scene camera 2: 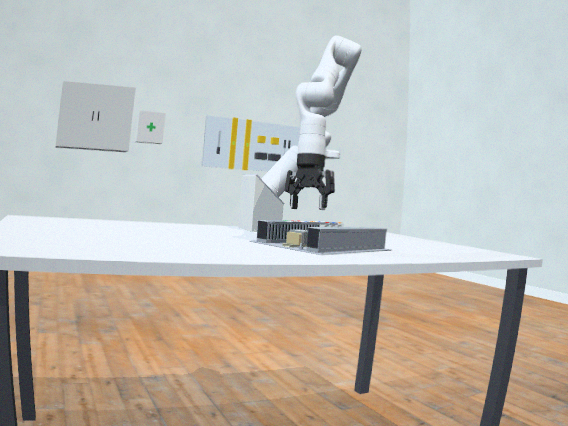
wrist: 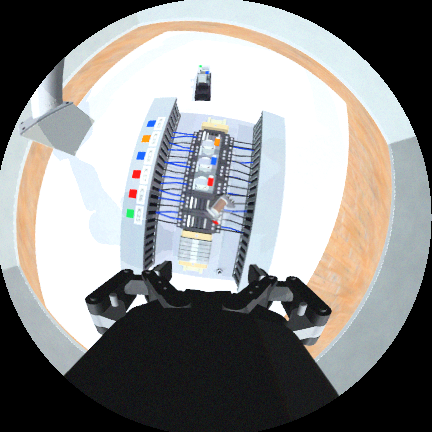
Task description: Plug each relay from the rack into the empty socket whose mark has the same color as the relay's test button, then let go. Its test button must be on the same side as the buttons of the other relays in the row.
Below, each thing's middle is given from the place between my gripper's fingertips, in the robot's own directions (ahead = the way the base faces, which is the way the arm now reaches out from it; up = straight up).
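Labels:
Grey panel (wrist: 224, 245): my hand 90 mm to the right of it, 50 mm past it, 100 mm above it.

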